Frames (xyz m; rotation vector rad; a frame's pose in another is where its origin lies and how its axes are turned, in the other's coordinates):
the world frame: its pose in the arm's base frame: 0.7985 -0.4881 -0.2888 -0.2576 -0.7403 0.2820
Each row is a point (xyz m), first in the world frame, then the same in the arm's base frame.
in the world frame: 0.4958 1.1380 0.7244
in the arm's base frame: 0.4636 0.8348 0.1622
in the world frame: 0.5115 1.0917 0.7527
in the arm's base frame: 0.4625 0.8007 0.2072
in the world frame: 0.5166 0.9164 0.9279
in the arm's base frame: 0.3731 0.6621 0.3922
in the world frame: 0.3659 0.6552 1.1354
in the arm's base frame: 0.1653 0.3946 0.5311
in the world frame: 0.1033 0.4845 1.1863
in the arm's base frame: -0.0273 0.1528 0.4595
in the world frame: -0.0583 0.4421 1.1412
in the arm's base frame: -0.1031 0.0525 0.3406
